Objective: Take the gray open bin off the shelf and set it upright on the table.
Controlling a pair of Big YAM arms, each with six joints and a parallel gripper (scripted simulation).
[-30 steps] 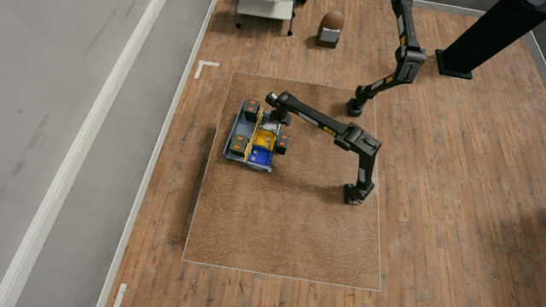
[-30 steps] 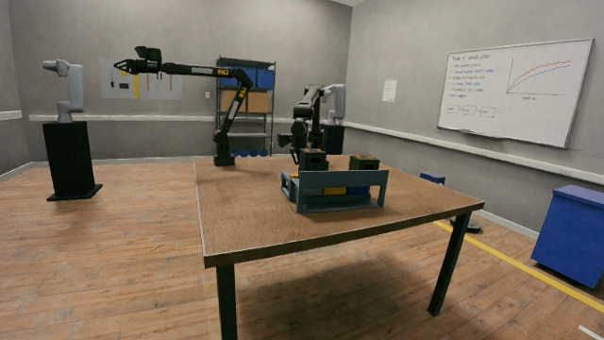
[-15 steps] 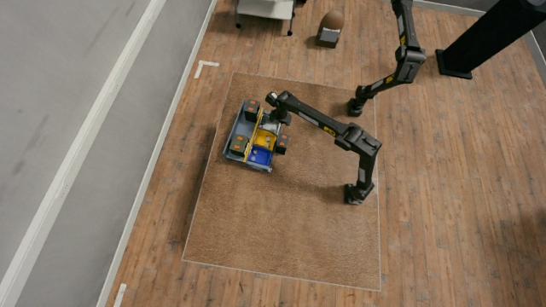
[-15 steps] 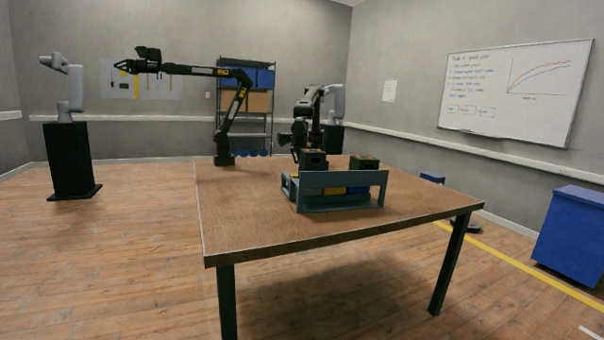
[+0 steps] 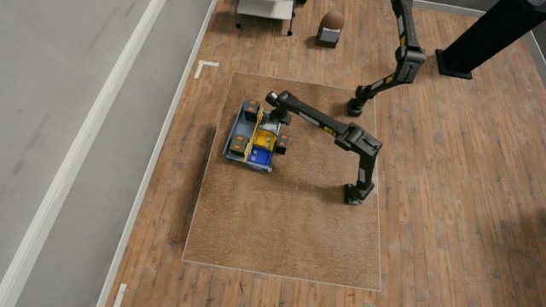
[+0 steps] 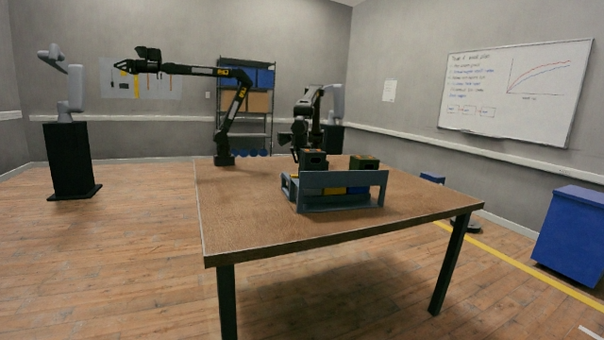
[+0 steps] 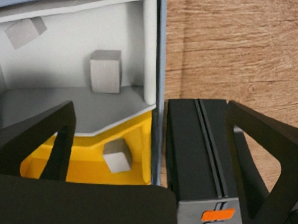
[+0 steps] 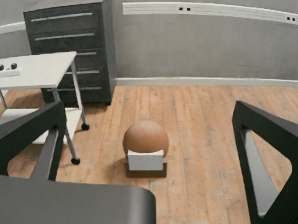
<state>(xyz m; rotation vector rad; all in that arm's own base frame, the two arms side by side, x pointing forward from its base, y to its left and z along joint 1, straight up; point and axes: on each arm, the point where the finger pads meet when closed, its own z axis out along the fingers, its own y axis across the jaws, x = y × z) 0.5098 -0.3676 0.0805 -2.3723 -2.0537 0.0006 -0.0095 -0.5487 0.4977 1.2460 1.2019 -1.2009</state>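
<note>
My left gripper is now 80 mm short of the gray open bin, 10 mm to the left of it and 80 mm above it. Round my left hand: blue-gray shelf (120 mm ahead, 100 mm to the left, 60 mm below); yellow bin (100 mm ahead, 100 mm to the left, 80 mm below); blue bin (110 mm ahead, 210 mm to the left, 80 mm below).
</note>
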